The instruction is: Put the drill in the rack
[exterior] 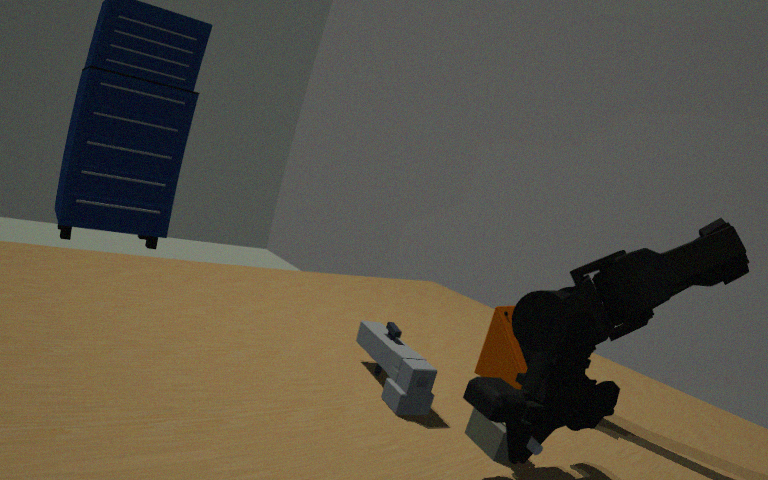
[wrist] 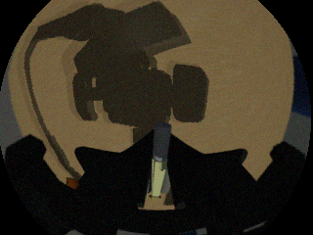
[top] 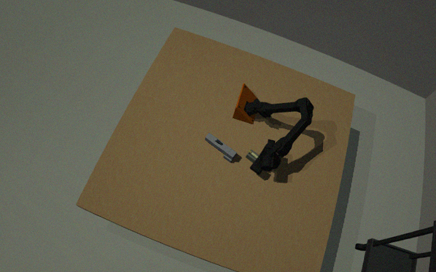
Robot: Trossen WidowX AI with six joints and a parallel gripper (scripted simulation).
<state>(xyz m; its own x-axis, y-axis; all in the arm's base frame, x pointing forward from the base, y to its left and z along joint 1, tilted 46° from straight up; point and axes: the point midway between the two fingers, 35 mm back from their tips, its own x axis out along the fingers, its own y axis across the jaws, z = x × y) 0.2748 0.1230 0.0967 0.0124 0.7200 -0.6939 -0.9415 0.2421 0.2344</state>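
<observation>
My gripper tip is now 4 cm to the left of the drill, 4 cm below it and 1 cm past it. The rest, counted from my gripper tip: dark blue key 26 cm to the right, 4 cm above, 2 cm behind; then grey holder block 23 cm to the right, 3 cm above, 1 cm behind; then grey rack 5 cm to the right, 2 cm behind, 1 cm above.
</observation>
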